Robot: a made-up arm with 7 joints.
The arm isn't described. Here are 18 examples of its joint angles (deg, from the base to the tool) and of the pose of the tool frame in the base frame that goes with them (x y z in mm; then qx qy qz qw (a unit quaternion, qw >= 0)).
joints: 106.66 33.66 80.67 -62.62 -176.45 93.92 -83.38
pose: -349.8 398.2 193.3 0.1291 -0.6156 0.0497 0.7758
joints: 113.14 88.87 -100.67 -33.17 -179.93 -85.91 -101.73
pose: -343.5 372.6 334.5 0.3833 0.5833 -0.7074 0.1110
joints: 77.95 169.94 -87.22 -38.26 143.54 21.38 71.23
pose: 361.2 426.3 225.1 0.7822 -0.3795 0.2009 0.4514
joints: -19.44 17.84 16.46 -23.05 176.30 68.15 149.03
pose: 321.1 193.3 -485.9 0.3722 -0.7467 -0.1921 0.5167
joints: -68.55 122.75 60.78 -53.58 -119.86 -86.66 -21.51
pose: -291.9 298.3 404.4 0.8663 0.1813 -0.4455 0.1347
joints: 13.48 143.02 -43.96 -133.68 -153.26 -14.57 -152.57
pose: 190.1 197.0 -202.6 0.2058 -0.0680 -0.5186 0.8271
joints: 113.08 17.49 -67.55 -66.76 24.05 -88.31 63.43
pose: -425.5 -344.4 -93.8 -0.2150 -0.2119 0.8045 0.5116
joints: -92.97 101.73 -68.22 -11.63 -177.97 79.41 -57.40
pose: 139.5 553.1 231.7 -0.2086 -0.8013 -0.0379 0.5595
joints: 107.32 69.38 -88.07 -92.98 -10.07 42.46 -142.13
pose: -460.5 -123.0 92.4 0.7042 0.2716 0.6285 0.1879
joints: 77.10 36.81 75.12 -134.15 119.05 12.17 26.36
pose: 128.3 309.7 49.1 -0.2010 -0.6718 0.4281 0.5701
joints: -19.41 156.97 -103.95 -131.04 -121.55 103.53 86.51
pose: -2.4 318.2 -147.7 0.5556 -0.5358 -0.6125 0.1705
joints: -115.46 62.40 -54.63 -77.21 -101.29 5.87 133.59
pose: 333.4 -141.1 387.5 0.2050 -0.8901 -0.3992 0.0792
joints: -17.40 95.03 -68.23 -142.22 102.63 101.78 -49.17
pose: 183.1 -50.2 -241.9 -0.3920 0.4113 -0.6493 0.5056
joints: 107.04 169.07 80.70 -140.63 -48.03 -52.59 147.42
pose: 92.9 -243.5 -174.6 -0.4864 0.2324 -0.6735 0.5057
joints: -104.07 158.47 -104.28 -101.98 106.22 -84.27 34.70
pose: 150.2 423.4 81.3 0.0183 0.9949 -0.0629 0.0764
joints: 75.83 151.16 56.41 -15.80 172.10 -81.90 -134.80
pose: 452.8 364.7 202.3 0.9225 -0.1694 0.2541 0.2360
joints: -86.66 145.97 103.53 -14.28 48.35 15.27 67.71
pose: -418.6 422.0 160.8 0.6226 0.5804 0.0373 0.5235
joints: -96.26 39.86 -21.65 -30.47 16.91 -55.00 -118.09
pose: 547.9 47.3 262.6 -0.8855 0.4092 0.1056 0.1933
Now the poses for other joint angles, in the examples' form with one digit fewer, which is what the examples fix.
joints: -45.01 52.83 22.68 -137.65 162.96 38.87 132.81
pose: 141 -16 292 -0.618 0.551 0.139 0.543
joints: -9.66 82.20 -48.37 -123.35 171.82 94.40 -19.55
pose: 293 -9 -242 -0.753 0.346 -0.163 0.536
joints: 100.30 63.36 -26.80 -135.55 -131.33 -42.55 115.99
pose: -136 -24 -303 -0.398 0.098 -0.430 0.804
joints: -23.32 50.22 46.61 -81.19 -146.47 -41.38 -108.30
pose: 308 398 130 -0.305 -0.659 0.581 0.368
